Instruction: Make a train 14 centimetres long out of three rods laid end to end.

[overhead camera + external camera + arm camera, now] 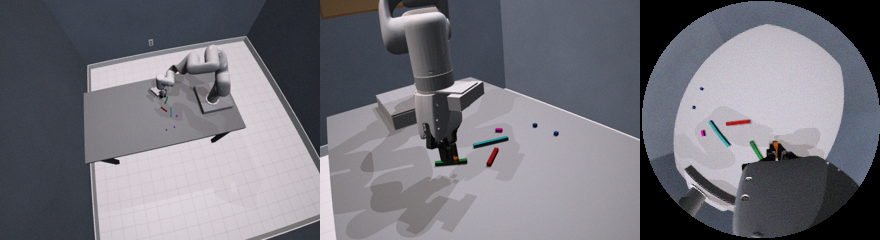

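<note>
Right now the magenta rod is 22 cm to the left of my hand, 6 cm below it and 6 cm behind it. Round my hand: green rod (6 cm below, 4 cm behind, 3 cm to the left); then red rod (11 cm to the left, 6 cm below, 2 cm ahead); then orange rod (2 cm below).
</note>
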